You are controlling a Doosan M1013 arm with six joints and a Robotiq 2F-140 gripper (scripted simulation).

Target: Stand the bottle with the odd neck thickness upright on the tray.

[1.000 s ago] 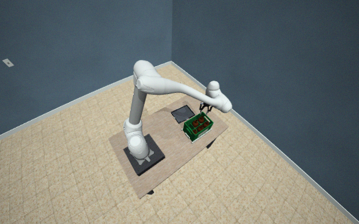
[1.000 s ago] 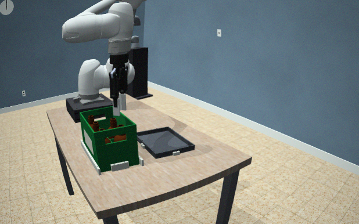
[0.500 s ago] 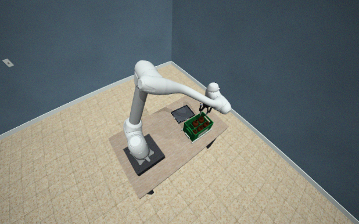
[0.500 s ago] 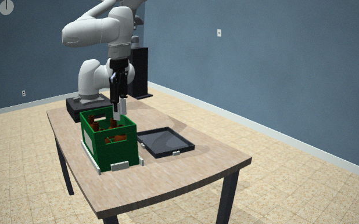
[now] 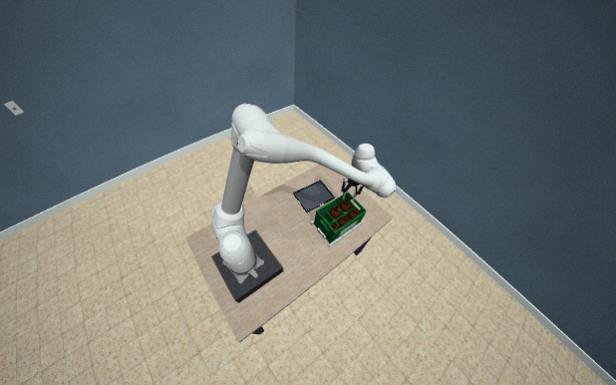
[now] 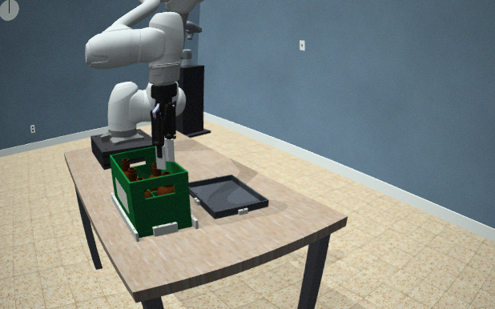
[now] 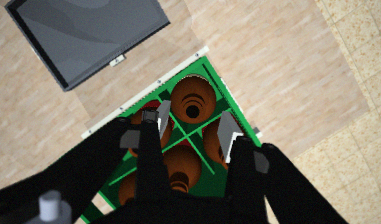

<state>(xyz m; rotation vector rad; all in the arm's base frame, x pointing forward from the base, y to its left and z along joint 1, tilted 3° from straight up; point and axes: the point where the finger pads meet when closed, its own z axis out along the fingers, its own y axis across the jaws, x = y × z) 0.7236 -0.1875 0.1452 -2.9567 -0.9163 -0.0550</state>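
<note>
Now: the brown bottle 130 mm below my hand. The rest, counted from my hand: dark tray (40 mm behind, 250 mm to the left, 210 mm below); green crate (100 mm behind, 30 mm to the right, 140 mm below).
</note>
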